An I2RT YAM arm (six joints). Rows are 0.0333 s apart.
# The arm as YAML. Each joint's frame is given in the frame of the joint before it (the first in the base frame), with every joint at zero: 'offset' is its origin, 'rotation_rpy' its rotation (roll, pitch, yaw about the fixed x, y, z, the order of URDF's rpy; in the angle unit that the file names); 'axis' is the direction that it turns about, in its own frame. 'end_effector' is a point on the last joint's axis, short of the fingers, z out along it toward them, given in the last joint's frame.
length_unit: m
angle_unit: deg
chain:
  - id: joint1
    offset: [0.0, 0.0, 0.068]
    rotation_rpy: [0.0, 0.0, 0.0]
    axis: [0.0, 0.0, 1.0]
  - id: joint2
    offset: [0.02, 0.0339, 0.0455]
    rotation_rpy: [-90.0, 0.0, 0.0]
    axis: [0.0, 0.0, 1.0]
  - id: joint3
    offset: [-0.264, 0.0, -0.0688]
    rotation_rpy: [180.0, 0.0, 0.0]
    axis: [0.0, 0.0, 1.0]
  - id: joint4
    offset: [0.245, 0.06, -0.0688]
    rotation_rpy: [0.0, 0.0, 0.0]
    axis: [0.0, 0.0, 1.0]
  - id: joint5
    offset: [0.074, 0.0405, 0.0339]
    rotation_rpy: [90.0, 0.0, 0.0]
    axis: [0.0, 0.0, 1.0]
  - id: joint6
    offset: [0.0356, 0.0, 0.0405]
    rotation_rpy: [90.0, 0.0, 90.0]
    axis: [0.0, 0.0, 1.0]
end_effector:
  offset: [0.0, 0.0, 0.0]
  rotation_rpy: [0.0, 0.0, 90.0]
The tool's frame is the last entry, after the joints.
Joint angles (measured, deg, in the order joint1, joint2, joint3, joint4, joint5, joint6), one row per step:
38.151 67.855 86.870 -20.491 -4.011 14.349
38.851 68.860 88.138 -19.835 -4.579 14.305
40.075 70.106 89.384 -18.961 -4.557 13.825
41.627 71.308 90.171 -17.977 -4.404 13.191
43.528 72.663 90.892 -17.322 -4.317 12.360
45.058 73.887 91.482 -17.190 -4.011 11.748
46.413 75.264 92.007 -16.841 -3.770 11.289
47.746 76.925 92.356 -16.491 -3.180 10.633
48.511 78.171 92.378 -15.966 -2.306 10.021
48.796 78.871 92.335 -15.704 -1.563 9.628
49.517 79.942 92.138 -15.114 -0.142 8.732
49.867 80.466 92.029 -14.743 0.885 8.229
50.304 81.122 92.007 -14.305 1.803 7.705
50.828 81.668 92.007 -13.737 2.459 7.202
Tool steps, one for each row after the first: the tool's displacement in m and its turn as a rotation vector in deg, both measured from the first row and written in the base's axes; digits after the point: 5 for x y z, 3 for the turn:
0.00078 0.00488 0.00444 0.548 -0.743 1.269
0.00152 0.01235 0.00812 0.755 -1.748 2.475
0.00172 0.02150 0.00950 0.685 -2.617 3.874
0.00131 0.03280 0.00911 0.153 -3.210 5.691
0.00132 0.04256 0.00740 -0.571 -3.267 6.929
0.00234 0.05273 0.00491 -1.195 -3.232 8.061
0.00474 0.06450 -0.00010 -2.288 -3.017 8.843
0.00766 0.07284 -0.00493 -3.211 -2.968 8.773
0.00996 0.07701 -0.00811 -3.848 -2.912 8.346
0.01249 0.08448 -0.01349 -5.013 -3.098 7.708
0.01382 0.08801 -0.01609 -5.609 -3.284 7.065
0.01511 0.09242 -0.01877 -6.201 -3.506 6.619
0.01538 0.09670 -0.02054 -6.569 -3.900 6.506

